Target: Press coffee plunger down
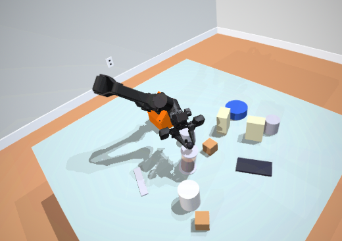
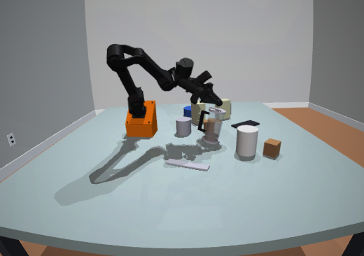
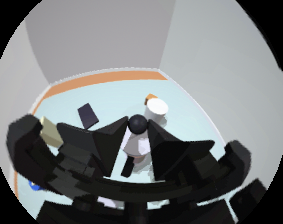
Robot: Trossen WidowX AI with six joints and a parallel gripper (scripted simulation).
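My gripper tip is 40 mm past the glass coffee press, 10 mm to the right of it and 80 mm above it. Also, from my gripper tip: white cylinder: 100 mm ahead, 100 mm to the right, 120 mm below; then dark flat slab: 150 mm ahead, 210 mm to the left, 170 mm below; then pale strip: 120 mm behind, 200 mm to the right, 170 mm below.
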